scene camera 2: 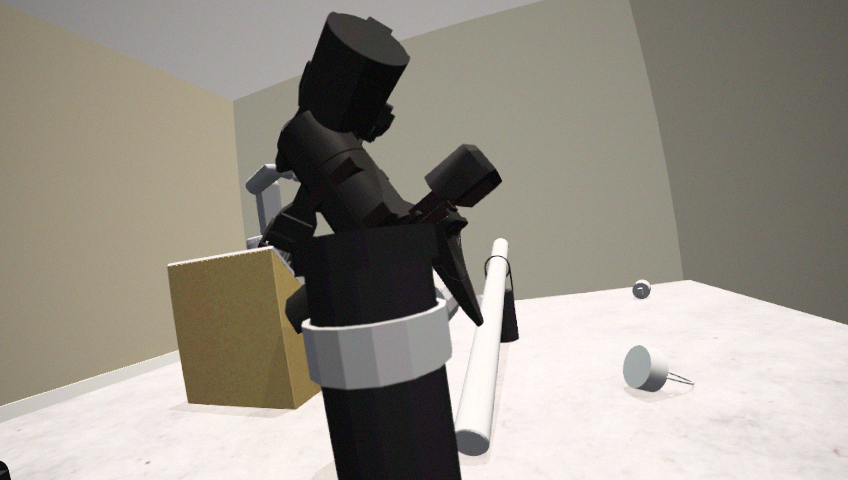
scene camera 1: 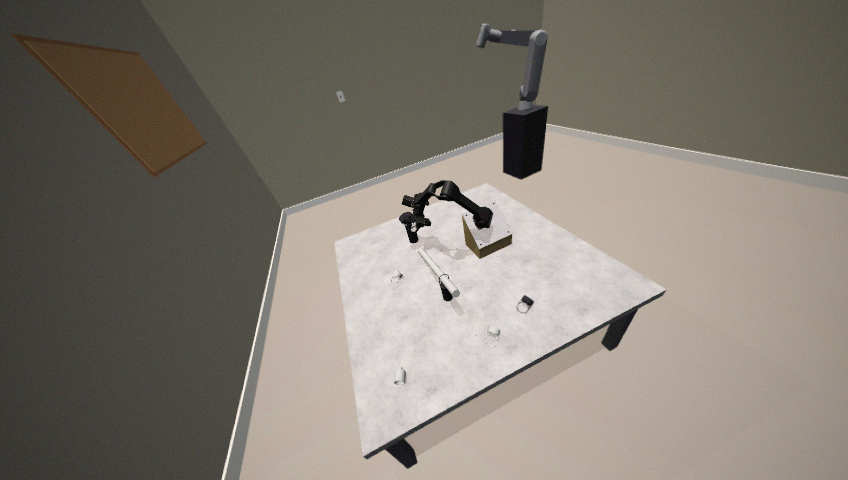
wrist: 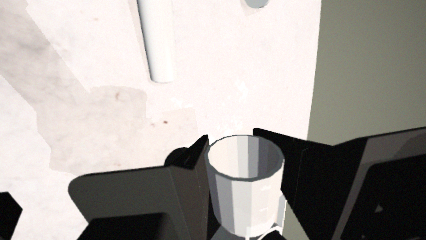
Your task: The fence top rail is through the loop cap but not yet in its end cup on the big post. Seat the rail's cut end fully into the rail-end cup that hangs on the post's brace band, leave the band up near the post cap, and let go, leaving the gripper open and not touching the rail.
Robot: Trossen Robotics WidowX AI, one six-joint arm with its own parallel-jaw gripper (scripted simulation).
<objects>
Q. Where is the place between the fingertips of my gripper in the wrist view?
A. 230, 136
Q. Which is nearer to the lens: the white top rail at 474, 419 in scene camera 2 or the grey cap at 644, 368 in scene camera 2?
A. The white top rail.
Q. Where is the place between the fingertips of my gripper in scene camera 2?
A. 459, 340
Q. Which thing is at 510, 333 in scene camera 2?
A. A small black post.
</objects>
